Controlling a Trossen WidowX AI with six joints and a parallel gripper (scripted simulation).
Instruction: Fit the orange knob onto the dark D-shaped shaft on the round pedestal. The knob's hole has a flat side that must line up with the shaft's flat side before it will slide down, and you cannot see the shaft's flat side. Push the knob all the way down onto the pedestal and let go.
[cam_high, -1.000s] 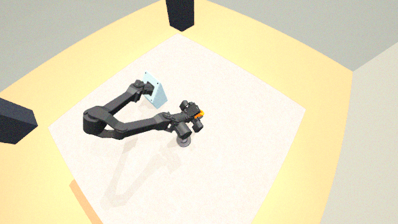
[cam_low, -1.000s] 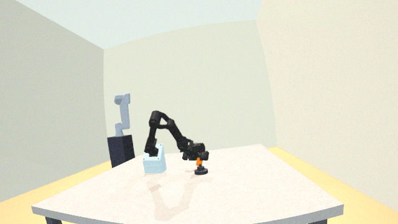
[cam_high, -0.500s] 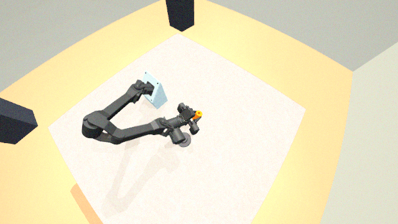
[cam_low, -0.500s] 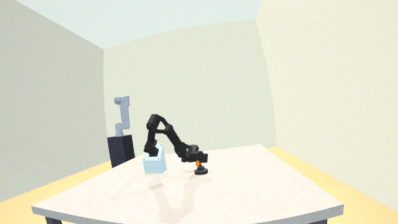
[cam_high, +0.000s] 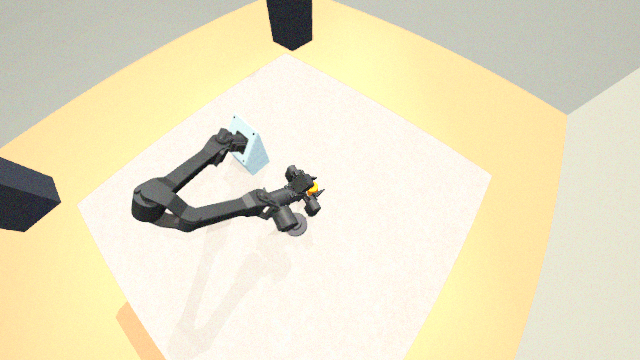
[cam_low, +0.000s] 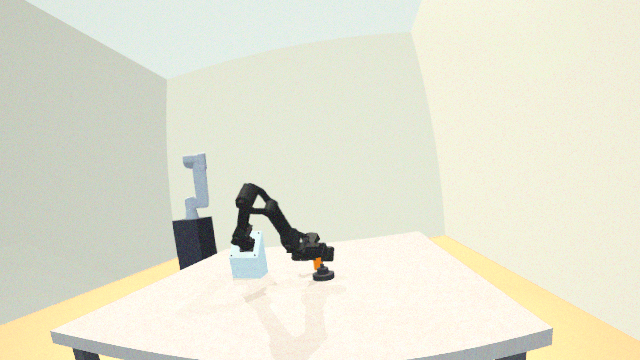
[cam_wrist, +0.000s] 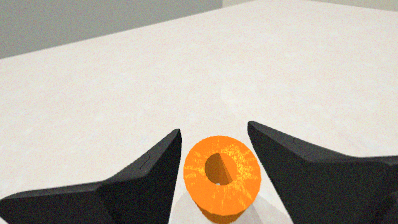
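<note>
The orange knob lies 1 cm behind my gripper tip, 3 cm to the right of it and 2 cm below it. From my gripper tip the other things lie so: pedestal with shaft 3 cm ahead, 17 cm to the right, 2 cm below.
</note>
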